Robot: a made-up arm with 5 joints.
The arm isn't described. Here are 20 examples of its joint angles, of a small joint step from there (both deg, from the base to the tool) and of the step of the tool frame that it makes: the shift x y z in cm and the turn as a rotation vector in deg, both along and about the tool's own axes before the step.
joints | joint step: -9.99 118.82 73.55 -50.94 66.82 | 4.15 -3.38 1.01 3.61 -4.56
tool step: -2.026 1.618 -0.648 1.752 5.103 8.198
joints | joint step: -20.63 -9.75 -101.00 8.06 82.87 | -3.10 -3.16 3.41 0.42 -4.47
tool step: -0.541 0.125 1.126 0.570 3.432 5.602
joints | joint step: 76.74 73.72 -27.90 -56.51 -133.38 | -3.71 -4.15 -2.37 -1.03 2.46
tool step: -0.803 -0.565 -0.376 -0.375 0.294 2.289
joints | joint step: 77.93 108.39 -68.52 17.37 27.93 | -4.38 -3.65 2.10 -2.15 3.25
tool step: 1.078 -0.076 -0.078 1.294 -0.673 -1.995
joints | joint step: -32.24 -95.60 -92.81 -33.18 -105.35 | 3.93 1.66 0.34 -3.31 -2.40
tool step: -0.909 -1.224 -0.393 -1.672 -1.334 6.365
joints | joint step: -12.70 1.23 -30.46 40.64 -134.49 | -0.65 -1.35 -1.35 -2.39 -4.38
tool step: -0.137 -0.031 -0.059 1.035 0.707 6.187
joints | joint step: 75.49 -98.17 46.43 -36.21 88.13 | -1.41 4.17 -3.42 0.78 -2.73
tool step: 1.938 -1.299 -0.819 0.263 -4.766 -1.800
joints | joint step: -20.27 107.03 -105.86 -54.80 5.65 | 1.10 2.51 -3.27 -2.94 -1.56
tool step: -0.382 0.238 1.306 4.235 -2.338 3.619
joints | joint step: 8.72 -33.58 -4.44 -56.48 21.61 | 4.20 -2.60 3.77 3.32 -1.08
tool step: 1.775 2.396 -1.043 2.963 0.331 -1.164
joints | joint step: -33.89 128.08 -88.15 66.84 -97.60 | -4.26 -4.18 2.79 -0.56 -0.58
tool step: 0.051 -0.946 0.852 0.750 -0.926 1.891
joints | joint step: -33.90 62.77 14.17 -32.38 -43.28 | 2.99 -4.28 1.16 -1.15 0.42
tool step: 1.942 0.285 -0.813 2.246 -7.414 1.007
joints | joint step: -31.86 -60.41 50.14 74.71 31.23 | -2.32 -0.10 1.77 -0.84 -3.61
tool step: 0.392 0.195 -0.707 3.901 1.964 4.620
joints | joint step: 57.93 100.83 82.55 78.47 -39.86 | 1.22 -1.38 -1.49 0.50 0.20
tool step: 0.304 0.617 -0.075 -2.640 -0.376 0.988
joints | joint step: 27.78 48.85 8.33 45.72 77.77 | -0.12 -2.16 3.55 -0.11 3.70
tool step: 0.162 -0.382 0.808 -0.926 1.452 0.642
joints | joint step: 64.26 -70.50 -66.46 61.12 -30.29 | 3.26 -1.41 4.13 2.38 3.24
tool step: 2.159 -0.218 1.824 1.674 1.138 -3.301
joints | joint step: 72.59 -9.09 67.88 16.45 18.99 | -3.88 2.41 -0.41 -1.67 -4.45
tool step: 0.729 -1.573 -1.570 2.732 1.933 -1.457
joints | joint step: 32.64 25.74 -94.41 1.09 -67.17 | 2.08 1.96 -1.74 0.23 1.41
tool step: -0.789 -0.112 -0.130 -2.375 1.911 0.185
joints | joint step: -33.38 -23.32 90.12 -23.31 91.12 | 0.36 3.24 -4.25 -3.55 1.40
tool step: 1.126 -0.555 -0.385 4.717 -0.674 -4.927
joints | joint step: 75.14 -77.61 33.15 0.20 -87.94 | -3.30 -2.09 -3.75 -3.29 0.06
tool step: -1.267 0.043 -0.107 -3.635 -0.964 3.669
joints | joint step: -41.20 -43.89 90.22 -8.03 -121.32 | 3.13 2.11 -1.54 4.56 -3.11
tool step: 0.472 0.190 -0.716 4.125 3.071 -1.106
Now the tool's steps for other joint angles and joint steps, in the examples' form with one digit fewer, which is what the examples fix.
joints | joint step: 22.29 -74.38 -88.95 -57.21 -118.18 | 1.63 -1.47 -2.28 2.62 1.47
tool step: -1.64 -0.74 -0.56 -0.15 4.00 -0.90
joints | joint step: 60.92 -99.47 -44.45 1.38 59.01 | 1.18 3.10 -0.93 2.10 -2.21
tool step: -0.36 -0.61 -0.29 -1.30 -1.68 3.87
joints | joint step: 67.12 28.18 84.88 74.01 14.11 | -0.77 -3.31 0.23 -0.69 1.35
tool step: -0.17 0.75 0.80 -2.05 -1.80 0.34
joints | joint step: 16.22 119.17 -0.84 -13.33 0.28 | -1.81 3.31 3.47 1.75 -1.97
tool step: -0.85 -1.44 0.42 -2.09 6.59 0.49
